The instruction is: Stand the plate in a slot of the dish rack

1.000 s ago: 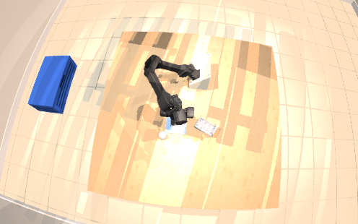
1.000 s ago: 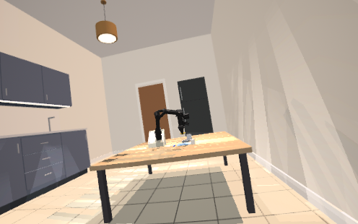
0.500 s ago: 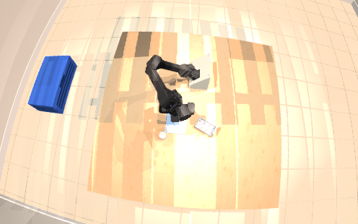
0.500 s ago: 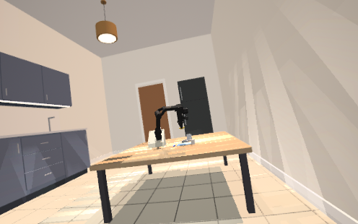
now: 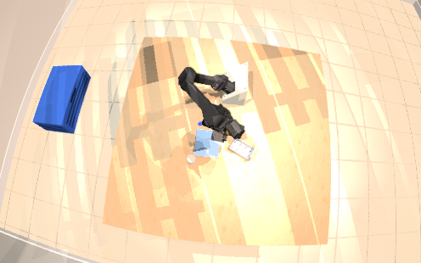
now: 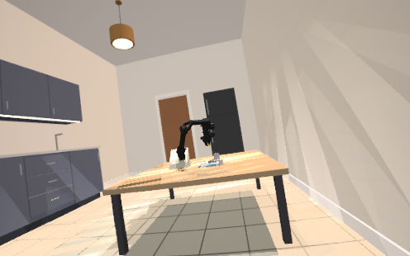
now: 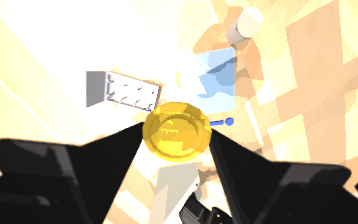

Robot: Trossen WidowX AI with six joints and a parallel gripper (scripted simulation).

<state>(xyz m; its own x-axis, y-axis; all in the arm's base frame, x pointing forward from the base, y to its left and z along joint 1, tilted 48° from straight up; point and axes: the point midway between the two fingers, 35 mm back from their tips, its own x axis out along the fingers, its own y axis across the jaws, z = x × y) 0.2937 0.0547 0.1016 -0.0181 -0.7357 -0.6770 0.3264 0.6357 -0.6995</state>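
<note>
Right now my gripper tip is 30 mm short of the grey dish rack, 110 mm to the right of it and 160 mm above it. From my gripper tip the other things lie so: yellow plate: 10 mm above; then white cup: 100 mm ahead, 150 mm to the right, 160 mm below; then blue utensil: 100 mm behind, 100 mm to the right, 180 mm below.
</note>
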